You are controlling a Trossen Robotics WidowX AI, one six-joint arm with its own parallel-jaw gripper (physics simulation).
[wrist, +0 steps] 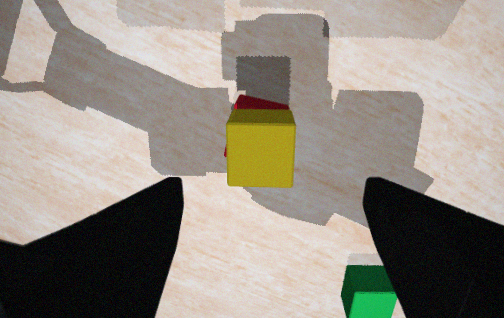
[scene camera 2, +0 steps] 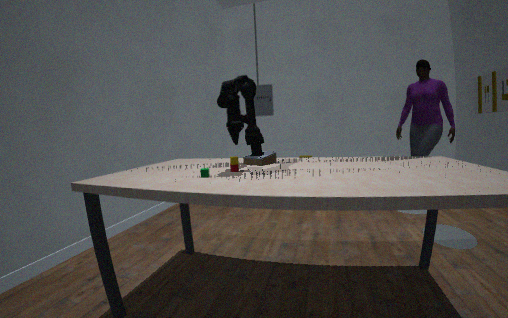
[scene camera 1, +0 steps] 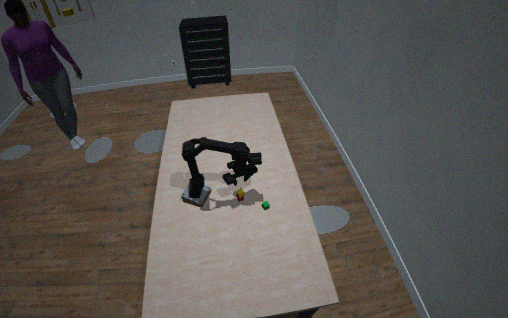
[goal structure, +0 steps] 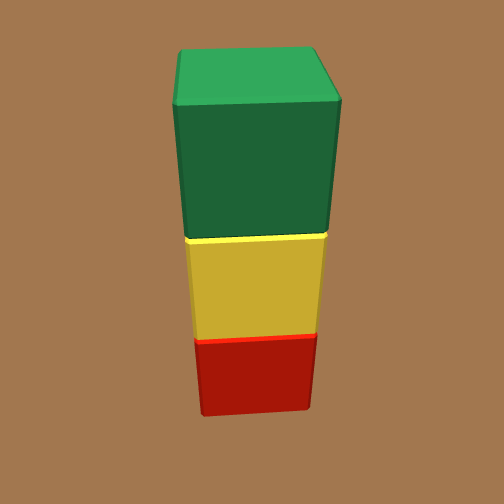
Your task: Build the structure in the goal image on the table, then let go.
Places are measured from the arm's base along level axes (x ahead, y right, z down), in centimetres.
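Pixels of known places: gripper, fingertip midpoint: [wrist: 274,191] [scene camera 2: 235,143] [scene camera 1: 240,183]; arm's base, link origin: [scene camera 2: 257,154] [scene camera 1: 194,193].
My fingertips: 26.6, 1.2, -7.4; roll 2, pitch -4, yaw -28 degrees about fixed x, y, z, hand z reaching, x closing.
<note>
Ahead of a thing's pixels: the offset from my fingertips to its top centre, as dx, dy, dz. Level surfaces: height alone.
A yellow cube @[-0.1, +1.1, +5.8] [scene camera 1: 240,191] [scene camera 2: 234,160] [wrist: 261,155] sits on top of a red cube @[-0.3, +1.3, +9.0] [scene camera 1: 240,199] [scene camera 2: 234,169] [wrist: 260,102], which rests on the table. In the wrist view the red cube is mostly hidden under the yellow one and looks slightly turned against it. A green cube @[+13.6, +8.5, +9.0] [scene camera 1: 266,205] [scene camera 2: 204,173] [wrist: 374,306] lies apart on the table, partly covered by a finger in the wrist view. My gripper [scene camera 1: 240,180] [scene camera 2: 235,143] [wrist: 274,191] is open and empty, above the stack, with a gap between the fingertips and the yellow cube.
The arm's base [scene camera 1: 196,195] [scene camera 2: 260,159] stands on the table @[dz +12.3] [scene camera 1: 230,265] [scene camera 2: 350,188] beside the stack. The arm's shadow falls around the cubes. A person [scene camera 1: 40,55] [scene camera 2: 425,105] stands beyond the table. A dark drawer cabinet [scene camera 1: 206,50] stands by the wall.
</note>
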